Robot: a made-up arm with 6 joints.
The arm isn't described. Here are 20 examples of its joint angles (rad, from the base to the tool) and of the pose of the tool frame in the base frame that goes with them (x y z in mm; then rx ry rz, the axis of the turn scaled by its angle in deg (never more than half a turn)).
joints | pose
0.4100 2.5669 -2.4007 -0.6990 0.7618 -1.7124 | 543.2 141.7 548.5 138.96 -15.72 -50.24
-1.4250 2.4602 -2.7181 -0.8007 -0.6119 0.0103 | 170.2 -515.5 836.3 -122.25 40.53 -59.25
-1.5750 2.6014 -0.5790 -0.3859 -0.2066 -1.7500 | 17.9 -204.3 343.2 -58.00 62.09 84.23
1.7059 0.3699 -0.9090 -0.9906 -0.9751 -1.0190 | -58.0 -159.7 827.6 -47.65 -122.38 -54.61
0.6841 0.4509 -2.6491 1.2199 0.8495 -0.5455 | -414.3 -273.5 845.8 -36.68 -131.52 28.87
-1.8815 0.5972 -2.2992 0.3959 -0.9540 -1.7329 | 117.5 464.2 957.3 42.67 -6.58 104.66
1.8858 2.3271 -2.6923 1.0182 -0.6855 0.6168 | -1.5 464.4 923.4 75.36 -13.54 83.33
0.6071 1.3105 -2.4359 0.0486 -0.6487 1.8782 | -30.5 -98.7 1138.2 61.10 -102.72 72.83
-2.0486 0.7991 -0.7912 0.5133 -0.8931 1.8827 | -76.2 44.4 893.1 -28.46 -99.68 -69.88
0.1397 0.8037 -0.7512 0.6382 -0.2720 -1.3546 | 92.3 -15.0 817.4 -101.79 -1.45 -0.72
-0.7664 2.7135 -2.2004 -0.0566 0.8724 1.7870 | 375.7 -410.1 431.8 59.91 45.40 -55.17
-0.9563 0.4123 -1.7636 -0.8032 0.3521 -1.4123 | -154.6 162.5 931.1 103.30 -95.01 80.39
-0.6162 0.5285 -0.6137 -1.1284 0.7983 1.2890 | -52.1 -59.1 710.3 -34.53 41.81 -52.48
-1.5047 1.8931 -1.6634 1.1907 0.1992 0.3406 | 21.2 -442.7 803.5 26.83 -14.93 -65.65
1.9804 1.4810 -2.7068 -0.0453 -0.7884 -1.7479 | 37.0 -42.9 1155.7 -28.72 -61.44 -41.39
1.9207 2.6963 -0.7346 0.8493 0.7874 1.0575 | -70.7 180.0 349.4 -65.46 126.01 17.60
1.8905 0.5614 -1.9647 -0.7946 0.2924 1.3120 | 136.6 -266.1 1004.9 43.83 -68.31 73.66
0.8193 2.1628 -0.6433 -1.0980 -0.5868 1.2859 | 170.8 265.3 494.3 -38.03 40.61 105.06
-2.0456 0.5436 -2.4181 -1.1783 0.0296 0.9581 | 229.7 378.4 974.2 126.55 -4.76 106.44
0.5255 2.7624 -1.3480 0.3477 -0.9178 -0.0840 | 499.2 226.0 378.2 -60.42 17.75 38.01
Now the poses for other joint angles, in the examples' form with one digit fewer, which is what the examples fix.
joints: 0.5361 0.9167 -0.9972 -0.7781 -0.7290 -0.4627
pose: 29 92 883 -114.3 -74.2 -5.0
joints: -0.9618 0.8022 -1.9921 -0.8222 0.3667 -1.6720
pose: -88 51 1018 96.1 -104.1 55.6
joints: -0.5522 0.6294 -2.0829 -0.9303 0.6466 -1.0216
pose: -193 46 981 -116.9 72.7 -87.9
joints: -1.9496 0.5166 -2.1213 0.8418 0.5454 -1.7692
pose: 181 270 954 124.4 -75.0 78.3
